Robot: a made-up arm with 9 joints. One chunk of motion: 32 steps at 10 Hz.
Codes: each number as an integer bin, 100 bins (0 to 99) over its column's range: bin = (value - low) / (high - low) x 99, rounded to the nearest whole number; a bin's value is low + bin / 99 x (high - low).
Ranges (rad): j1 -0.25..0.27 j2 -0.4..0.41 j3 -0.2..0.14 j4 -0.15..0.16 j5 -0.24..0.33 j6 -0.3..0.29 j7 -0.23..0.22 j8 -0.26..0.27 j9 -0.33..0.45
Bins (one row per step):
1: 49 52 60 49 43 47 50 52 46
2: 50 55 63 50 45 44 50 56 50
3: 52 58 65 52 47 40 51 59 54
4: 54 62 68 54 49 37 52 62 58
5: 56 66 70 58 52 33 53 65 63
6: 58 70 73 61 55 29 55 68 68
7: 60 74 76 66 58 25 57 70 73
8: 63 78 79 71 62 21 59 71 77
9: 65 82 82 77 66 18 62 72 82
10: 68 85 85 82 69 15 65 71 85
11: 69 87 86 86 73 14 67 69 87
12: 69 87 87 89 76 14 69 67 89
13: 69 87 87 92 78 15 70 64 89
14: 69 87 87 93 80 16 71 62 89
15: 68 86 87 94 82 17 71 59 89
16: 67 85 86 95 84 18 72 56 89
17: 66 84 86 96 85 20 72 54 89
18: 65 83 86 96 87 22 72 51 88
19: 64 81 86 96 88 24 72 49 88
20: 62 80 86 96 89 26 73 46 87
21: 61 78 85 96 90 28 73 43 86
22: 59 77 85 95 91 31 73 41 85
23: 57 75 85 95 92 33 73 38 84
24: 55 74 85 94 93 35 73 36 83
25: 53 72 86 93 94 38 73 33 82
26: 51 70 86 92 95 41 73 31 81
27: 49 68 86 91 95 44 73 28 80
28: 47 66 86 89 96 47 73 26 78
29: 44 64 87 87 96 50 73 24 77
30: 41 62 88 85 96 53 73 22 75
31: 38 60 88 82 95 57 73 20 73
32: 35 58 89 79 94 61 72 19 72
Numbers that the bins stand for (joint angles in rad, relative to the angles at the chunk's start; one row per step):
1: 0.0074 0.0255 0.0061 0.0034 0.0076 -0.0199 -0.0027 0.0184 0.0324
2: 0.0126 0.0500 0.0164 0.0066 0.0191 -0.0378 -0.0027 0.0398 0.0639
3: 0.0231 0.0745 0.0232 0.0128 0.0306 -0.0616 0.0018 0.0559 0.0955
4: 0.0336 0.1073 0.0335 0.0191 0.0421 -0.0795 0.0064 0.0719 0.1270
5: 0.0441 0.1400 0.0404 0.0316 0.0594 -0.1033 0.0109 0.0880 0.1664
6: 0.0546 0.1727 0.0507 0.0410 0.0767 -0.1272 0.0200 0.1040 0.2058
7: 0.0652 0.2055 0.0610 0.0567 0.0939 -0.1510 0.0291 0.1147 0.2452
8: 0.0809 0.2382 0.0713 0.0723 0.1170 -0.1748 0.0382 0.1201 0.2767
9: 0.0914 0.2709 0.0816 0.0911 0.1400 -0.1927 0.0518 0.1255 0.3161
10: 0.1072 0.2955 0.0919 0.1068 0.1573 -0.2106 0.0655 0.1201 0.3397
11: 0.1124 0.3118 0.0954 0.1193 0.1803 -0.2166 0.0745 0.1094 0.3555
12: 0.1124 0.3118 0.0988 0.1287 0.1976 -0.2166 0.0836 0.0987 0.3712
13: 0.1124 0.3118 0.0988 0.1381 0.2091 -0.2106 0.0882 0.0826 0.3712
14: 0.1124 0.3118 0.0988 0.1412 0.2206 -0.2046 0.0927 0.0719 0.3712
15: 0.1072 0.3036 0.0988 0.1443 0.2321 -0.1987 0.0927 0.0559 0.3712
16: 0.1019 0.2955 0.0954 0.1475 0.2436 -0.1927 0.0973 0.0398 0.3712
17: 0.0967 0.2873 0.0954 0.1506 0.2494 -0.1808 0.0973 0.0291 0.3712
18: 0.0914 0.2791 0.0954 0.1506 0.2609 -0.1689 0.0973 0.0130 0.3633
19: 0.0862 0.2627 0.0954 0.1506 0.2667 -0.1570 0.0973 0.0023 0.3633
20: 0.0757 0.2545 0.0954 0.1506 0.2724 -0.1451 0.1018 -0.0137 0.3555
21: 0.0704 0.2382 0.0919 0.1506 0.2782 -0.1331 0.1018 -0.0298 0.3476
22: 0.0599 0.2300 0.0919 0.1475 0.2839 -0.1153 0.1018 -0.0405 0.3397
23: 0.0494 0.2136 0.0919 0.1475 0.2897 -0.1033 0.1018 -0.0566 0.3318
24: 0.0389 0.2055 0.0919 0.1443 0.2955 -0.0914 0.1018 -0.0673 0.3239
25: 0.0284 0.1891 0.0954 0.1412 0.3012 -0.0735 0.1018 -0.0833 0.3161
26: 0.0179 0.1727 0.0954 0.1381 0.3070 -0.0557 0.1018 -0.0940 0.3082
27: 0.0074 0.1564 0.0954 0.1349 0.3070 -0.0378 0.1018 -0.1101 0.3003
28: -0.0031 0.1400 0.0954 0.1287 0.3127 -0.0199 0.1018 -0.1208 0.2845
29: -0.0189 0.1236 0.0988 0.1224 0.3127 -0.0020 0.1018 -0.1315 0.2767
30: -0.0346 0.1073 0.1022 0.1162 0.3127 0.0159 0.1018 -0.1422 0.2609
31: -0.0504 0.0909 0.1022 0.1068 0.3070 0.0397 0.1018 -0.1529 0.2452
32: -0.0662 0.0745 0.1057 0.0974 0.3012 0.0635 0.0973 -0.1583 0.2373

